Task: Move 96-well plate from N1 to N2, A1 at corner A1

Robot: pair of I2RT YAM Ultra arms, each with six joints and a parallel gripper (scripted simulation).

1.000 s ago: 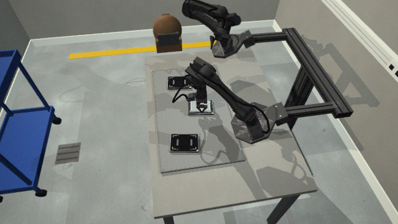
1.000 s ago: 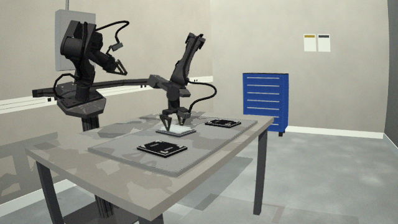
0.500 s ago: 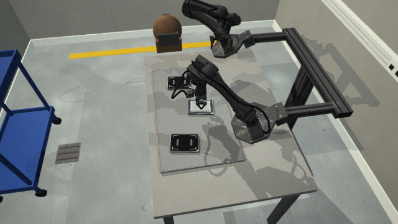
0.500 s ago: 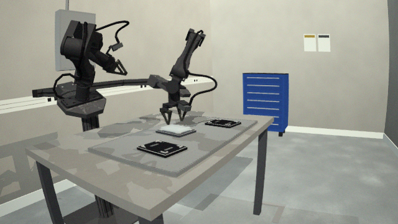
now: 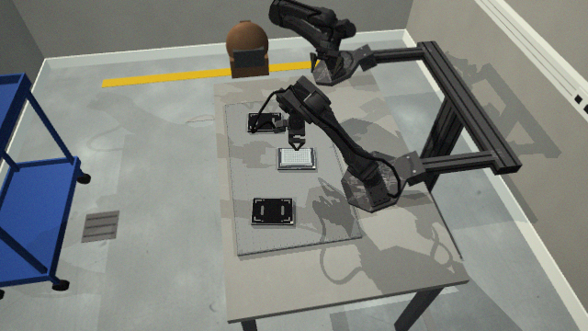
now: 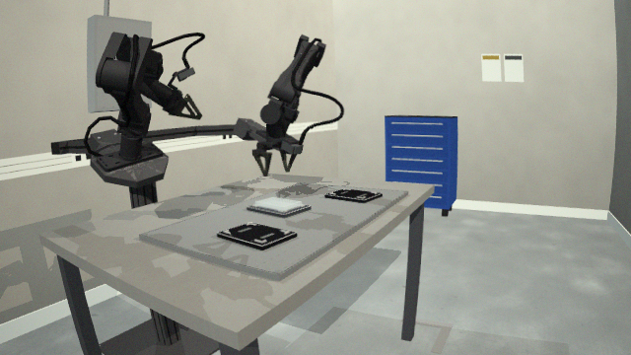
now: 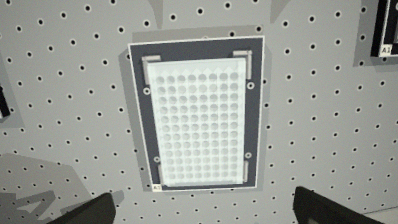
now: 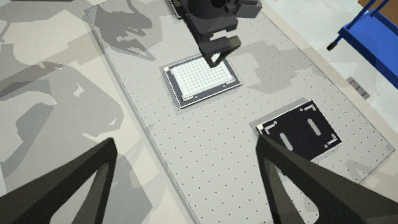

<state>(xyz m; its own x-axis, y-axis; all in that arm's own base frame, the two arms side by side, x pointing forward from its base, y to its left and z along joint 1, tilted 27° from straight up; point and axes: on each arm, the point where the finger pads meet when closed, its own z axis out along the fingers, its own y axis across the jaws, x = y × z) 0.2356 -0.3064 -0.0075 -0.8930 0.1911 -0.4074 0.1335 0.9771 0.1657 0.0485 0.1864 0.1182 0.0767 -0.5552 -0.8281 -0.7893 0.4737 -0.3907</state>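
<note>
My right gripper is now 13 cm short of the white 96-well plate, 20 cm to the right of it and 29 cm above it.
</note>
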